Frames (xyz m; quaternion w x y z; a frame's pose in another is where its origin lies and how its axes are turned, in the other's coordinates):
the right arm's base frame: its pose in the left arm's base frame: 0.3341 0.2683 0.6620 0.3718 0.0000 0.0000 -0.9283
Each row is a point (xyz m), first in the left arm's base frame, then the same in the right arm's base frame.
Working: the left arm's base frame: its pose in the right arm's base frame: 0.4269 -0.0365 -0.6620 0.3718 0.0000 0.0000 0.9283

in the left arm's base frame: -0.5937 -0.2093 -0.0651
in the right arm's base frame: 1.0010 -0.2949 -0.7271
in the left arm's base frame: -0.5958 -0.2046 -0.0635
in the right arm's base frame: 0.9992 -0.2998 -0.7255
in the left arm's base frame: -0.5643 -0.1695 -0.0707
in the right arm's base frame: 0.9522 -0.3034 -0.7327
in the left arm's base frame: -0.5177 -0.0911 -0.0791
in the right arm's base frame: 0.8644 -0.3280 -0.7411
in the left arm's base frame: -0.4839 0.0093 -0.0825
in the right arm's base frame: 0.7706 -0.3773 -0.7445
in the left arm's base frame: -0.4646 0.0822 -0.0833
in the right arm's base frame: 0.7063 -0.4167 -0.7453
